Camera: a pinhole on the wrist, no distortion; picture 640 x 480 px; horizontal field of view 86.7 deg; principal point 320.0 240.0 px. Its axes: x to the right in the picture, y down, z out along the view. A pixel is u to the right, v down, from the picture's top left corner.
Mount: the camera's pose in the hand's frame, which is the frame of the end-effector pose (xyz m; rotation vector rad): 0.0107 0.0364 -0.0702 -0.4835 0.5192 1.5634
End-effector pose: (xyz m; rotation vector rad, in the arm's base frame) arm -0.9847 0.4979 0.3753 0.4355 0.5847 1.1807
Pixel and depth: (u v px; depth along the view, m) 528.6 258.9 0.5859
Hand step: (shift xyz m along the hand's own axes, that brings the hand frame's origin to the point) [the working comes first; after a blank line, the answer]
In the camera's frame: 0.3605 0.0327 0.5859

-0.0385 0.6728 0.1885
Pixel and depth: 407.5 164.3 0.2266
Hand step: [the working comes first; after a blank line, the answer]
In the camera's frame: 0.0585 -0.0506 0.2266

0.0593 0.2201 0.0755
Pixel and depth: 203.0 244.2 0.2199
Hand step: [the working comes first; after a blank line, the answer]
In the camera's frame: -0.0759 0.0027 0.2199

0.0133 0.1060 0.1518
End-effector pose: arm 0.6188 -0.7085 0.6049 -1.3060 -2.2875 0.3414
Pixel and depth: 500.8 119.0 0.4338
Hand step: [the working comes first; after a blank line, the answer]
In the camera's frame: 0.2314 -0.1548 0.4338

0.1550 0.4863 0.1358
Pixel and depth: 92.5 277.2 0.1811
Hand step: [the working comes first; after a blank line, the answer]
In the camera's frame: -0.1215 0.0199 0.1811

-0.0015 0.0455 0.1483
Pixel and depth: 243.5 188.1 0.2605
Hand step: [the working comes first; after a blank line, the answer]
In the camera's frame: -0.0588 -0.0399 0.2605

0.0552 0.1456 0.1727
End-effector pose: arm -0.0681 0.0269 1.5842 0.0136 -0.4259 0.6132
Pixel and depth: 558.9 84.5 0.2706
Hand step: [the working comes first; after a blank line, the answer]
In the camera's frame: 0.1907 -0.1241 0.2706

0.1257 0.3554 0.0298
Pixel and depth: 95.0 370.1 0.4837
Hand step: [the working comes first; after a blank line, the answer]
In the camera's frame: -0.3211 0.1856 0.4837

-0.1545 0.0583 0.5161
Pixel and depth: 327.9 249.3 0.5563
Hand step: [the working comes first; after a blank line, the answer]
In the camera's frame: 0.0130 0.0153 0.5563

-0.0022 0.3767 0.3702
